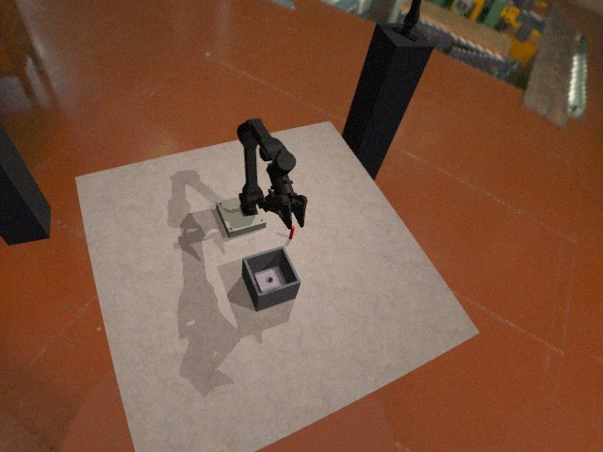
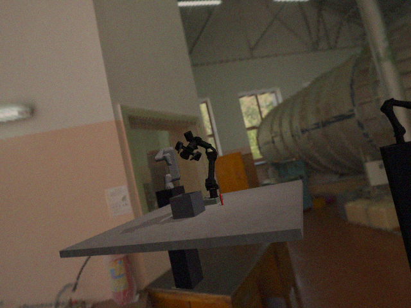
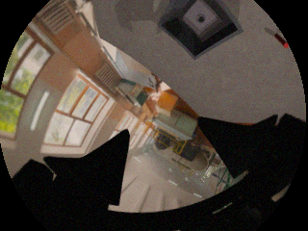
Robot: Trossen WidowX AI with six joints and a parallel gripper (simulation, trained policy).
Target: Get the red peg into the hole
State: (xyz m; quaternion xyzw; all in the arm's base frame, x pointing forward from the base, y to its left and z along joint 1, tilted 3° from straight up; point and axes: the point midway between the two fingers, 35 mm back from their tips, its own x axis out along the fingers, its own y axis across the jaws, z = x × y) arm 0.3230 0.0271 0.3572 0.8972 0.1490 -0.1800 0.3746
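Now: gripper tip 19 cm past the red peg, 10 cm to the right of it and 34 cm above it. The rest, counted from my gripper tip: plate: 6 cm to the right, 34 cm below.
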